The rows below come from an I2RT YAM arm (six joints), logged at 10 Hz.
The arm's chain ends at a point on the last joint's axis. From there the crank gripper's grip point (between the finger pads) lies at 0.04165 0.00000 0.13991 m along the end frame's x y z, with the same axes.
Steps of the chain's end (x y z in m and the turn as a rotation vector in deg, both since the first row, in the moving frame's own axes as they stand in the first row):
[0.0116 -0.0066 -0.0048 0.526 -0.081 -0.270]
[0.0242 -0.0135 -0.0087 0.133 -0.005 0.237]
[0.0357 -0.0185 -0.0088 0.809 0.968 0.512]
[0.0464 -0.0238 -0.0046 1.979 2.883 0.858]
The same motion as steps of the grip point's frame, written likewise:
[0.0114 -0.0081 -0.0047 0.526 -0.081 -0.270]
[0.0242 -0.0137 -0.0087 0.133 -0.005 0.237]
[0.0381 -0.0201 -0.0095 0.809 0.968 0.512]
[0.0534 -0.0279 -0.0069 1.979 2.883 0.858]

